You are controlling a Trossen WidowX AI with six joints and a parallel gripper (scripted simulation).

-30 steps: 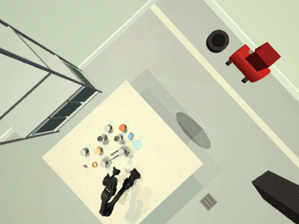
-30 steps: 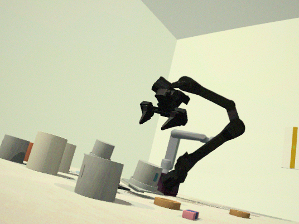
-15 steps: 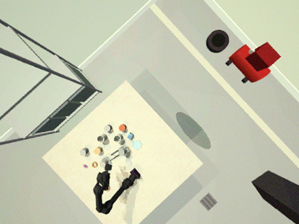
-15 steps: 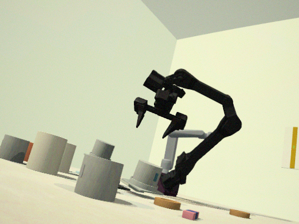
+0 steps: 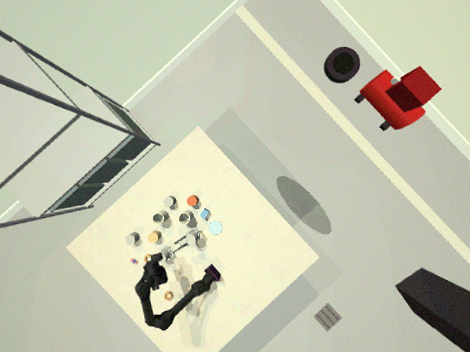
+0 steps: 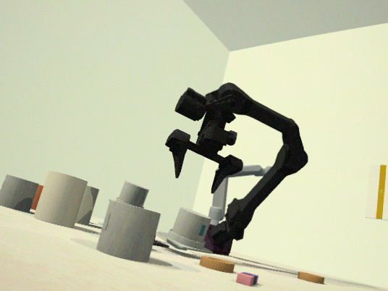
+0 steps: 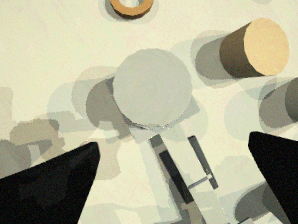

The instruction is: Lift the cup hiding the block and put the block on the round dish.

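Right now the pale block is 110 mm below my gripper tip, 20 mm to the left of it and 10 mm ahead of it. From my gripper tip the other things lie so: balance beam: 110 mm to the right, 110 mm below, 10 mm ahead; then balance: 130 mm below, 110 mm to the right, 10 mm ahead; then tan cylinder: 150 mm ahead, 110 mm below.
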